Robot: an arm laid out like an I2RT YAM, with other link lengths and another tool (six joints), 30 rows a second.
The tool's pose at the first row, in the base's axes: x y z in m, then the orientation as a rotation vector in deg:
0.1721, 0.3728, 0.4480, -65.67, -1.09, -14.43
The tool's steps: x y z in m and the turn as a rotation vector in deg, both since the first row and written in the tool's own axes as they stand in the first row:
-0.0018, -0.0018, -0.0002, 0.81, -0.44, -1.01
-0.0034, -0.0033, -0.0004, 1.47, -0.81, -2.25
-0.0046, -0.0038, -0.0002, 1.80, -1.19, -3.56
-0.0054, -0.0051, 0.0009, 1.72, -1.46, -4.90
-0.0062, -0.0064, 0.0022, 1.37, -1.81, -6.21
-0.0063, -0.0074, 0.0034, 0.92, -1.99, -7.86
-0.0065, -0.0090, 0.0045, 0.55, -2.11, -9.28
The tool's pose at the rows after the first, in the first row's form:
0.1700, 0.3723, 0.4493, -64.93, -2.16, -15.05
0.1681, 0.3718, 0.4503, -64.33, -3.27, -15.91
0.1668, 0.3720, 0.4507, -64.06, -4.40, -16.84
0.1659, 0.3727, 0.4522, -64.17, -5.40, -17.87
0.1650, 0.3735, 0.4538, -64.56, -6.42, -18.84
0.1648, 0.3742, 0.4552, -65.01, -7.47, -20.22
0.1644, 0.3746, 0.4570, -65.37, -8.36, -21.43

